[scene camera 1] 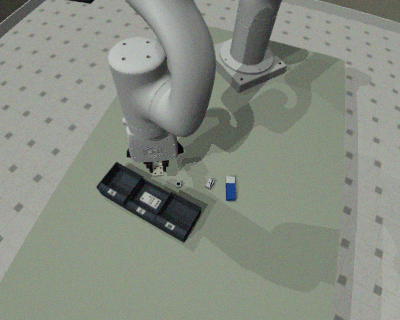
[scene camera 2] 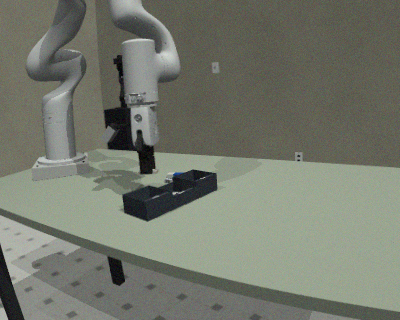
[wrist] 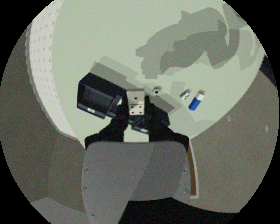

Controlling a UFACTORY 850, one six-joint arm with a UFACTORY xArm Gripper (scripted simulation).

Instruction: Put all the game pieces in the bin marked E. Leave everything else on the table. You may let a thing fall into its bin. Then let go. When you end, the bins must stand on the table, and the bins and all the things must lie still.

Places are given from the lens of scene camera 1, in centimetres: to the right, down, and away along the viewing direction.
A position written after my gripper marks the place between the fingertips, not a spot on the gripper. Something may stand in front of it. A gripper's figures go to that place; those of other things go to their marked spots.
my gripper (scene camera 1: 158, 167): -10, 2, 65
bin tray (scene camera 1: 181, 212): -5, 13, 66
